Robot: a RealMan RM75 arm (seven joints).
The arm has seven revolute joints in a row. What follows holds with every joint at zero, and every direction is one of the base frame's.
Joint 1 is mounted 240.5 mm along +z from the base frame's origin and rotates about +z.
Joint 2 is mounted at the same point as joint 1 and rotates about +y.
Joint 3 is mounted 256 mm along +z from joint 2 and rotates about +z.
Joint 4 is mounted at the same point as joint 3 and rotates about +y.
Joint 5 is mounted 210 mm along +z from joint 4 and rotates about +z.
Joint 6 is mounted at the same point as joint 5 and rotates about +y.
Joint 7 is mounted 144 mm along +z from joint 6 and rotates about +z.
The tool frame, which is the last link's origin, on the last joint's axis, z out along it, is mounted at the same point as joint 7; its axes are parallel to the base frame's.
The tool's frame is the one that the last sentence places.
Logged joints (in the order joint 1, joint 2, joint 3, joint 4, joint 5, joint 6, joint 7), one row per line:
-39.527 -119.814 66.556 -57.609 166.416 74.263 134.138
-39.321 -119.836 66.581 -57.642 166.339 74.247 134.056
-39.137 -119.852 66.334 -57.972 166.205 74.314 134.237
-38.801 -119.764 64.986 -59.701 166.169 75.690 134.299
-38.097 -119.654 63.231 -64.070 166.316 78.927 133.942
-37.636 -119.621 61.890 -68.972 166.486 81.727 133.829
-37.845 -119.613 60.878 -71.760 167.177 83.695 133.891
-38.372 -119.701 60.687 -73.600 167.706 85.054 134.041
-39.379 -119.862 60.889 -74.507 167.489 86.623 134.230
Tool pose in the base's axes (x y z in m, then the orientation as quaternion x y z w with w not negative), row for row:
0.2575 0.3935 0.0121 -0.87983 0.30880 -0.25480 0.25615
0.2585 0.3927 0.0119 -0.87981 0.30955 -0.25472 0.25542
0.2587 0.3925 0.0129 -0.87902 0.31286 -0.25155 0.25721
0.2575 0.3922 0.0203 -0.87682 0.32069 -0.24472 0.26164
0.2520 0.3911 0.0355 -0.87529 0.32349 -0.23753 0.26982
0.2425 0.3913 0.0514 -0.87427 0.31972 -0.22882 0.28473
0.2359 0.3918 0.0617 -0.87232 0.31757 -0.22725 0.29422
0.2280 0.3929 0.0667 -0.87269 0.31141 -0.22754 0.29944
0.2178 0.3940 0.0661 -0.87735 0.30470 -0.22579 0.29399
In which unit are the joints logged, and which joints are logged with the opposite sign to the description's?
The joints are logged in degrees. Opposite sign: joint 1, joint 2, joint 3, joint 5, joint 6.
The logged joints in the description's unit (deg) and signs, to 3 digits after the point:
39.527 119.814 -66.556 -57.609 -166.416 -74.263 134.138
39.321 119.836 -66.581 -57.642 -166.339 -74.247 134.056
39.137 119.852 -66.334 -57.972 -166.205 -74.314 134.237
38.801 119.764 -64.986 -59.701 -166.169 -75.690 134.299
38.097 119.654 -63.231 -64.070 -166.316 -78.927 133.942
37.636 119.621 -61.890 -68.972 -166.486 -81.727 133.829
37.845 119.613 -60.878 -71.760 -167.177 -83.695 133.891
38.372 119.701 -60.687 -73.600 -167.706 -85.054 134.041
39.379 119.862 -60.889 -74.507 -167.489 -86.623 134.230

